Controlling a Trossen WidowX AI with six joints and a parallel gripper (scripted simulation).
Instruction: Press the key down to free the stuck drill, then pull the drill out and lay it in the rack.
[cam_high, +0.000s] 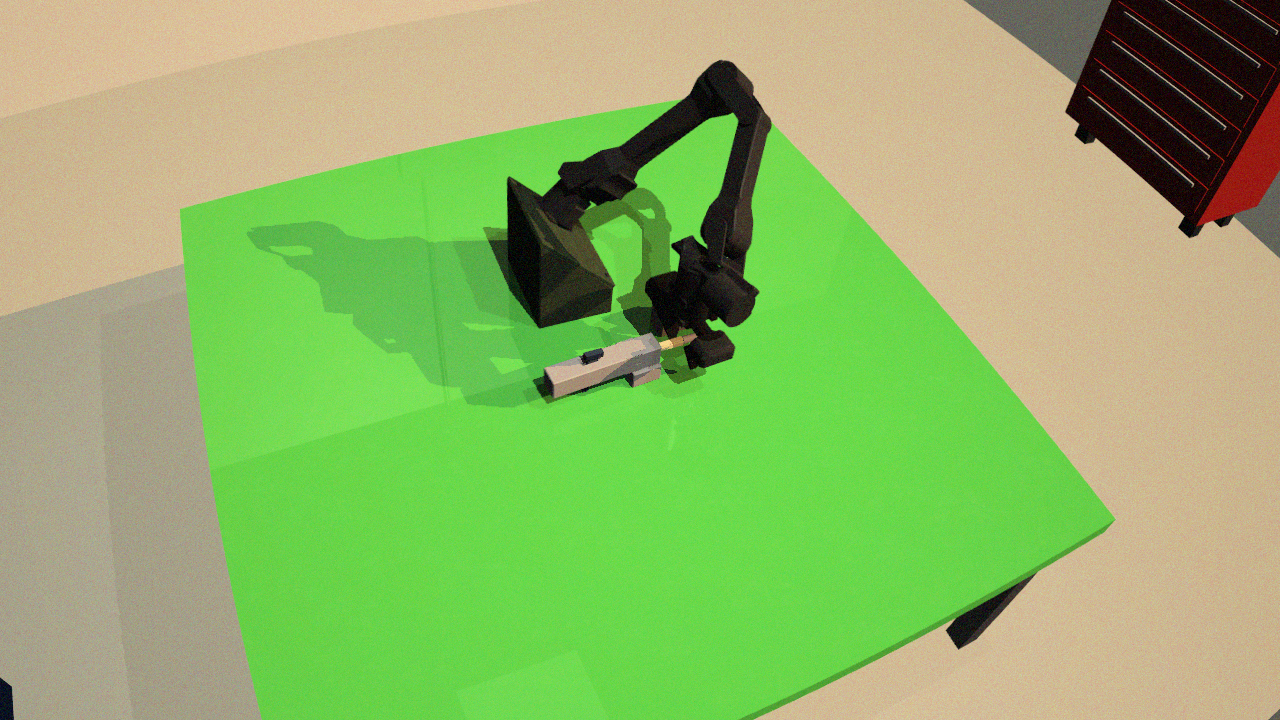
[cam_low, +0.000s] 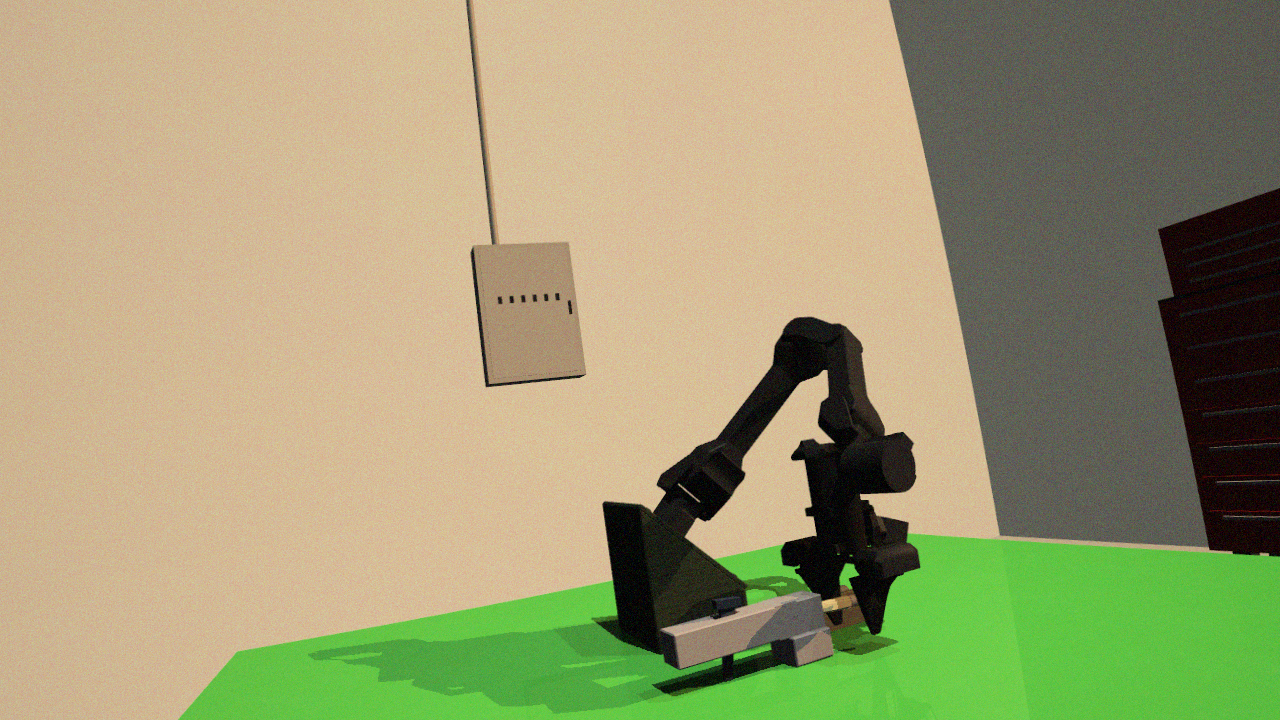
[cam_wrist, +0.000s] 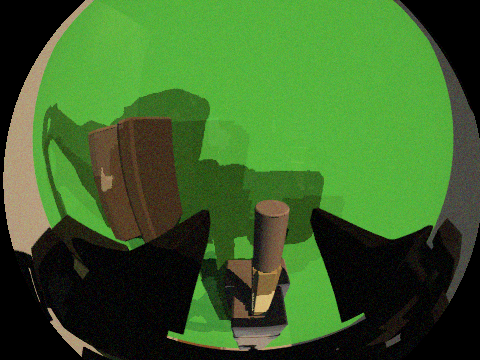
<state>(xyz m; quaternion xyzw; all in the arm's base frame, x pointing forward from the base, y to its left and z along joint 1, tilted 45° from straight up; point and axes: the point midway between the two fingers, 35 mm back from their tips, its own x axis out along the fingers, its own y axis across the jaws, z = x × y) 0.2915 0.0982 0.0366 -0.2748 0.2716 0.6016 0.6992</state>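
Right now the drill is 4 cm to the right of my gripper tip and 3 cm above it. Also, from my gripper tip: grey block (1 cm behind, 14 cm to the right, 3 cm above); dark key (1 cm behind, 16 cm to the right, 4 cm above); brown rack (8 cm behind, 3 cm to the left, 1 cm above).
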